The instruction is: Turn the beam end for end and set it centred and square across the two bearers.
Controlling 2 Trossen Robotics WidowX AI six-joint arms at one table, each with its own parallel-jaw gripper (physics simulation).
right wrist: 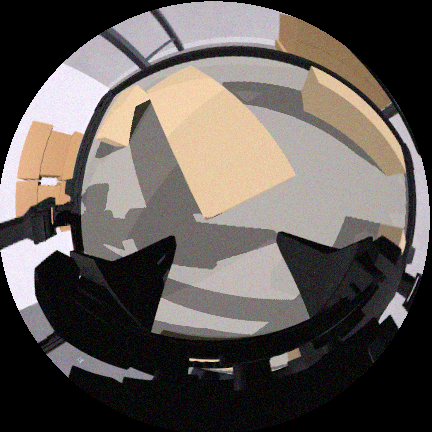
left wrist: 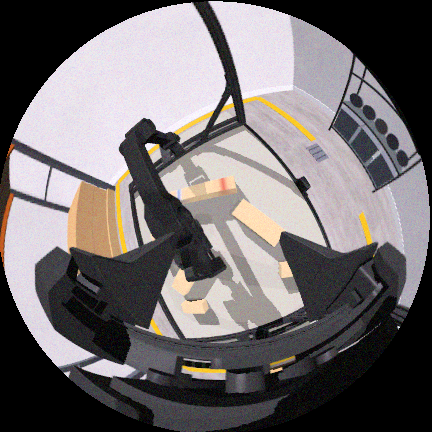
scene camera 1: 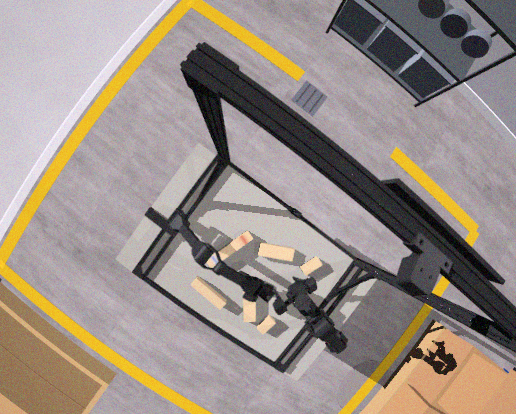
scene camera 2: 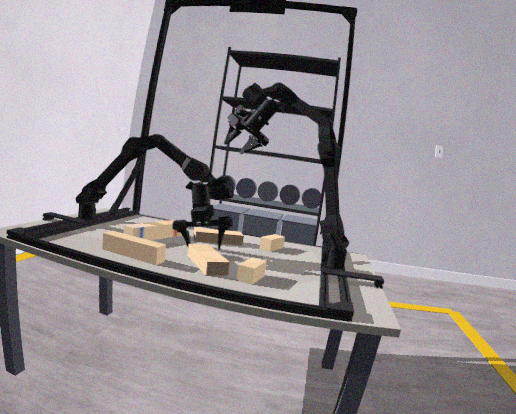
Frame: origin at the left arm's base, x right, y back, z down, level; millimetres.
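Seen in the pictures: left gripper, fingertip midpoint: [left wrist: 229, 237] [scene camera 1: 283, 283] [scene camera 2: 232, 148]; right gripper, fingertip midpoint: [right wrist: 227, 239] [left wrist: 207, 252]; left arm's base at its link origin: [right wrist: 71, 213] [left wrist: 261, 334] [scene camera 2: 333, 267]; right arm's base at its link origin: [left wrist: 177, 150] [scene camera 1: 179, 217] [scene camera 2: 86, 218].
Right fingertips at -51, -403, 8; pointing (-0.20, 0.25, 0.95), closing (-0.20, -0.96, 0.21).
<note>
Offsets run from my right fingertips to a thing's top centre, as dx, dy, dz. "pt": to the spot under its first point.
The beam @(+75, -216, -39) [scene camera 1: 234, 247] [scene camera 2: 157, 230] [left wrist: 207, 190] is a pale wooden bar with a red band and a blue band. It lies on the table; the right arm partly covers it in scene camera 1. Plain blocks lie around it: a long one @(-172, -166, -39) [scene camera 1: 208, 292] [scene camera 2: 132, 246] [right wrist: 350, 115], another @(+203, -16, -27) [scene camera 1: 276, 252] [scene camera 2: 218, 236] [left wrist: 257, 222] and a third @(-105, +42, -27) [scene camera 1: 249, 310] [scene camera 2: 202, 256] [right wrist: 220, 150]. I cannot tell which are the bearers. My right gripper [scene camera 2: 204, 245] [right wrist: 227, 239] is open and empty, low beside the third block's far end. My left gripper [scene camera 2: 235, 146] [left wrist: 229, 237] is open and empty, high above the table.
Two short blocks stand on the table, one at the front @(pt -134, +173, -33) [scene camera 1: 266, 324] [scene camera 2: 251, 270] [left wrist: 195, 306] [right wrist: 120, 117] and one farther back @(pt +253, +171, -33) [scene camera 1: 311, 265] [scene camera 2: 272, 243]. A black rail [scene camera 2: 200, 286] edges the table. A black overhead frame [scene camera 1: 300, 130] rises above it. A shelf unit [scene camera 2: 285, 62] stands behind.
</note>
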